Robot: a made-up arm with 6 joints.
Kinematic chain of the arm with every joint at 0, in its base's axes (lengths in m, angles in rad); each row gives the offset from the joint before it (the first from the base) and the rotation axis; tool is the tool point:
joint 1: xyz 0 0 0.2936 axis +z
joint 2: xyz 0 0 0 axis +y
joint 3: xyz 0 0 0.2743 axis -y
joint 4: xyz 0 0 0 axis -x
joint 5: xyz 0.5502 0 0 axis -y
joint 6: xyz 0 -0.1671 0 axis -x
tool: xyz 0 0 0
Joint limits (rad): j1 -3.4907..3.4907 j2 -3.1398..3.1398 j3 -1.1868..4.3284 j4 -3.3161..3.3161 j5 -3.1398..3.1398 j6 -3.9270..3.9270
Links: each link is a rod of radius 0.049 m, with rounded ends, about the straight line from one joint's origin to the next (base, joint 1, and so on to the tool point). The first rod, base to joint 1, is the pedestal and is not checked.
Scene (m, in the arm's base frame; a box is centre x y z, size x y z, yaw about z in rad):
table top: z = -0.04
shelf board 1: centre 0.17 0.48 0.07 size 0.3 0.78 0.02 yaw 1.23
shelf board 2: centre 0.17 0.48 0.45 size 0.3 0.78 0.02 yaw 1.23
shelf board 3: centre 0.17 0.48 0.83 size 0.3 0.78 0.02 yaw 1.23
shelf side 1: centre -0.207 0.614 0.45 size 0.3 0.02 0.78 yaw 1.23
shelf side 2: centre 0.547 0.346 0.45 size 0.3 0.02 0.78 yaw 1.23
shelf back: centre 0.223 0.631 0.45 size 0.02 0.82 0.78 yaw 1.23
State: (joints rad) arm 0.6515 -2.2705 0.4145 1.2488 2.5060 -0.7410
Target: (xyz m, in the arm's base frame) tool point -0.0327 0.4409 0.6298
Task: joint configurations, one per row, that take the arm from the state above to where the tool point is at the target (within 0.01 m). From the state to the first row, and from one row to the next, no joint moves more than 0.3 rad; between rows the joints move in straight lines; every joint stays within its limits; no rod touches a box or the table.
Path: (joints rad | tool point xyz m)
1: 0.3794 -2.3164 0.1665 1.3522 2.5060 -0.7410 | -0.6707 -0.3064 0.3153
2: 0.1072 -2.3623 -0.0815 1.4555 2.5060 -0.7410 | -0.6713 -0.0916 0.4075
3: -0.1649 -2.4081 -0.3294 1.5589 2.5060 -0.7410 | -0.5894 0.0961 0.4893
4: -0.4370 -2.4540 -0.5774 1.6623 2.5060 -0.7410 | -0.4451 0.2248 0.5562
5: -0.7091 -2.4999 -0.8254 1.7657 2.5060 -0.7410 | -0.2705 0.2747 0.6041
6: -0.9813 -2.5458 -1.0734 1.8690 2.5060 -0.7410 | -0.1031 0.2424 0.6298
7: -1.1528 -2.4266 -0.8272 1.9555 2.5060 -0.7410 | -0.0849 0.3457 0.6320
8: -1.3243 -2.3074 -0.5810 2.0421 2.5060 -0.7410 | -0.0327 0.4409 0.6298

